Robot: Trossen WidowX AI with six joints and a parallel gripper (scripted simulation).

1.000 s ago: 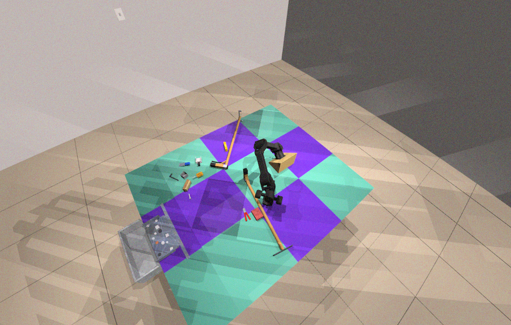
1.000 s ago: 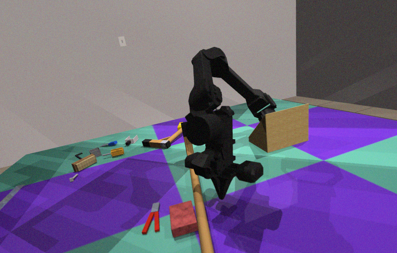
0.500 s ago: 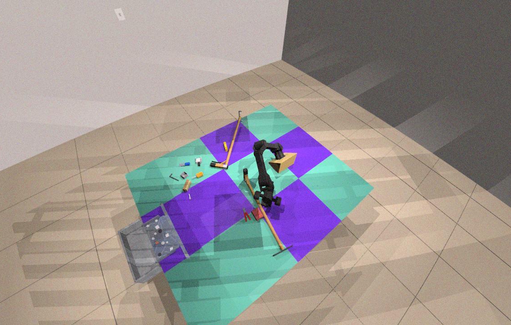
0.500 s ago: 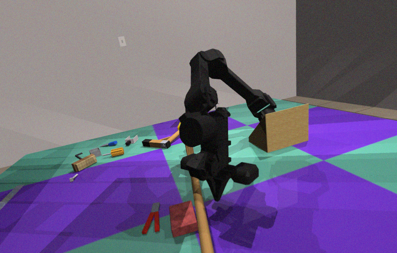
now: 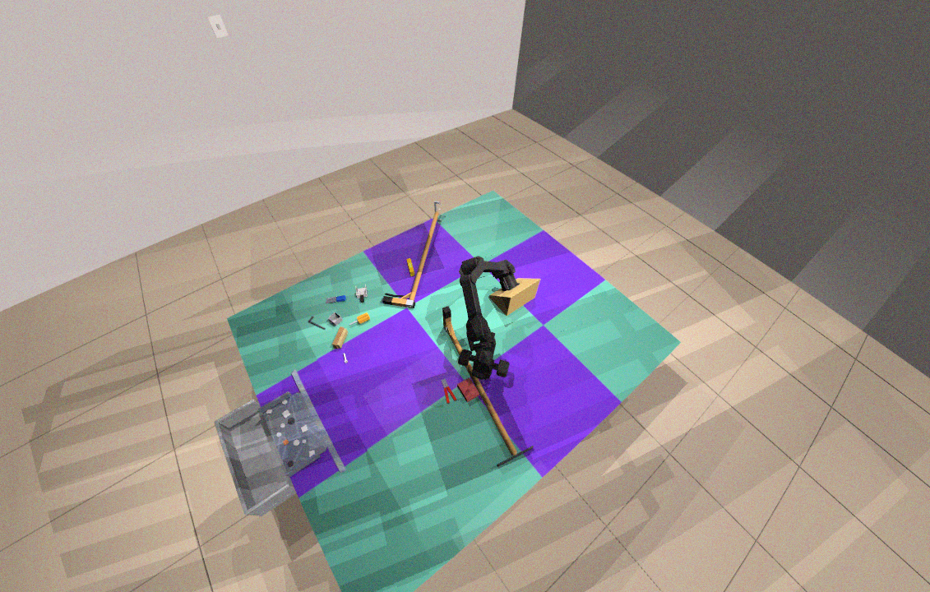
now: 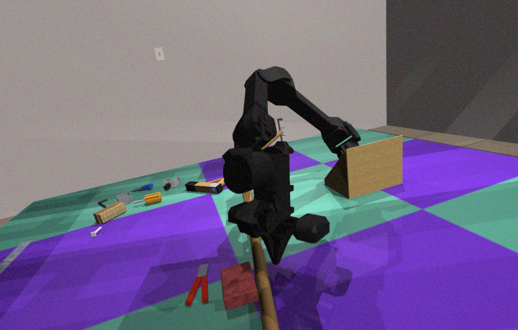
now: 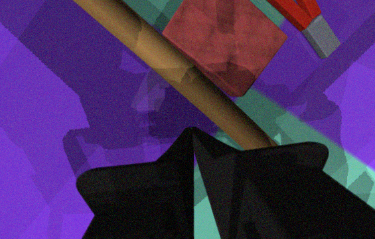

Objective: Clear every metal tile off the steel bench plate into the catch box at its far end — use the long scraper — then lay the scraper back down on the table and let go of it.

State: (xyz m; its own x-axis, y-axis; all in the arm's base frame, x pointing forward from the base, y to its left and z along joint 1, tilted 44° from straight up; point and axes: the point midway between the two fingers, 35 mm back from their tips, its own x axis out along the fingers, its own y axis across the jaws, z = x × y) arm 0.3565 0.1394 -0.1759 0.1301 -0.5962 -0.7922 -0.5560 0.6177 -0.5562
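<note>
Now: gripper tip 3 cm short of the long scraper, 1 cm to the right of it and 5 cm below it. Round my gripper tip: red block (8 cm ahead, 1 cm to the left); wooden block (36 cm ahead, 49 cm to the right, 1 cm above); orange screwdriver (24 cm ahead, 52 cm to the right).
</note>
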